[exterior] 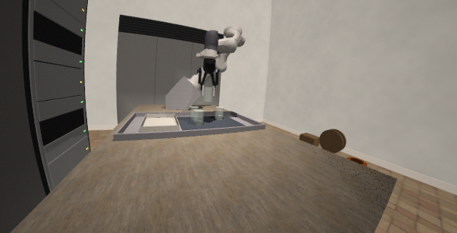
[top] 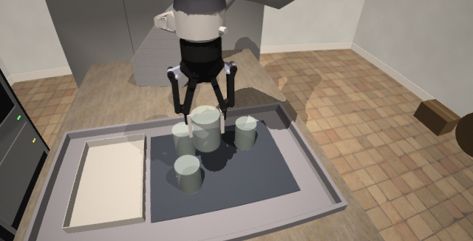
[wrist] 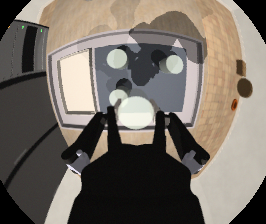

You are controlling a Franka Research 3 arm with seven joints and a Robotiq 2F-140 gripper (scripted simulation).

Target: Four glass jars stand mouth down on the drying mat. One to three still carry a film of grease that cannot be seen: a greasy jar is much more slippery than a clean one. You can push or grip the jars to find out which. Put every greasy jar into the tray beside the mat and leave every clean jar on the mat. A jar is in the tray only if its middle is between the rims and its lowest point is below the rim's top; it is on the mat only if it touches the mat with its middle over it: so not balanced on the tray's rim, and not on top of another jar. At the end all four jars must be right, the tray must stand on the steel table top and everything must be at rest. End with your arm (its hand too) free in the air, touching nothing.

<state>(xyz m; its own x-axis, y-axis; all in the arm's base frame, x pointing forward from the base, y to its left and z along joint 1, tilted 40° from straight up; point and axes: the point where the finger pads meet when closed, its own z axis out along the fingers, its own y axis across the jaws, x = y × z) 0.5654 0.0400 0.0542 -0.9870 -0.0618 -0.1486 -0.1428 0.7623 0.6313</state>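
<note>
My gripper is now 29 cm to the left of the cream tray and 21 cm above it. The rest, counted from my hand: dark drying mat: 21 cm below, 5 cm behind, 3 cm to the left; rimmed steel table top: 22 cm below, 8 cm to the right, 2 cm behind.
</note>
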